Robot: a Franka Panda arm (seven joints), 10 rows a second.
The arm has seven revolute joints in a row. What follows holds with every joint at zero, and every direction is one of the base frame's.
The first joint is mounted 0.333 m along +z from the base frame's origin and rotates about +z.
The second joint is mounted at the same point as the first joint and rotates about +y.
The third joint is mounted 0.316 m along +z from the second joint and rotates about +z.
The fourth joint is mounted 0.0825 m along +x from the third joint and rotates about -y.
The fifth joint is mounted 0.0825 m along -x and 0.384 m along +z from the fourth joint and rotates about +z.
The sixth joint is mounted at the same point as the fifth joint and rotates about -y.
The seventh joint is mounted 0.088 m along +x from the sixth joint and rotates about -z.
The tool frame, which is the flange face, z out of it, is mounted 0.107 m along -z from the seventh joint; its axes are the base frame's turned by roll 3.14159, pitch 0 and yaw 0 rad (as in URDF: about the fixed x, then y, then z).
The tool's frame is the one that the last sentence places.
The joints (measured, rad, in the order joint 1, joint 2, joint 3, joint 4, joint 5, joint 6, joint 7), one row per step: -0.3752 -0.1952 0.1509 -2.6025 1.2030 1.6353 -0.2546; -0.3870 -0.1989 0.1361 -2.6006 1.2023 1.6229 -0.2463; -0.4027 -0.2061 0.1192 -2.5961 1.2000 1.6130 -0.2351; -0.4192 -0.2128 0.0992 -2.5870 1.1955 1.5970 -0.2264; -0.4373 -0.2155 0.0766 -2.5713 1.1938 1.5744 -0.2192; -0.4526 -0.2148 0.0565 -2.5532 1.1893 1.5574 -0.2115; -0.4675 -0.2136 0.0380 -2.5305 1.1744 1.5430 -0.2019; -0.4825 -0.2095 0.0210 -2.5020 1.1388 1.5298 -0.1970; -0.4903 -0.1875 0.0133 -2.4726 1.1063 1.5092 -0.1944; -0.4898 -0.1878 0.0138 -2.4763 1.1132 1.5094 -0.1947
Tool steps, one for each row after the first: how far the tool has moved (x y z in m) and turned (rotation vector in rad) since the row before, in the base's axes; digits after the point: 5 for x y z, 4 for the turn. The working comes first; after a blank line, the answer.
Tool pose at each row, in the base's axes (x y z in m, rotation vector in rad; the steps are taken from these numbers as rounded here): 0.38628 0.00754 0.33101 -1.8272 0.5684 0.4247; 0.38605 -0.00142 0.33401 -1.8099 0.5866 0.4167; 0.38634 -0.01317 0.33903 -1.7946 0.6098 0.3998; 0.38691 -0.02621 0.34581 -1.7781 0.6260 0.3805; 0.38850 -0.04086 0.35416 -1.7553 0.6382 0.3582; 0.39047 -0.05463 0.36161 -1.7399 0.6498 0.3380; 0.39246 -0.06879 0.36966 -1.7375 0.6592 0.3207; 0.39384 -0.08376 0.37710 -1.7576 0.6602 0.3093; 0.39681 -0.09212 0.37816 -1.7722 0.6518 0.3280; 0.39654 -0.09117 0.37740 -1.7652 0.6536 0.3275

-0.00023 -0.00896 0.00300 0.0099 0.0041 -0.0207; 0.00029 -0.01175 0.00502 0.0054 0.0007 -0.0277; 0.00057 -0.01304 0.00678 0.0080 -0.0046 -0.0250; 0.00159 -0.01465 0.00835 0.0144 -0.0089 -0.0262; 0.00197 -0.01377 0.00745 0.0079 -0.0076 -0.0225; 0.00199 -0.01416 0.00805 -0.0032 -0.0064 -0.0155; 0.00138 -0.01497 0.00744 -0.0208 -0.0062 -0.0001; 0.00297 -0.00836 0.00106 -0.0082 0.0086 0.0193; -0.00027 0.00095 -0.00076 0.0059 0.0004 -0.0036
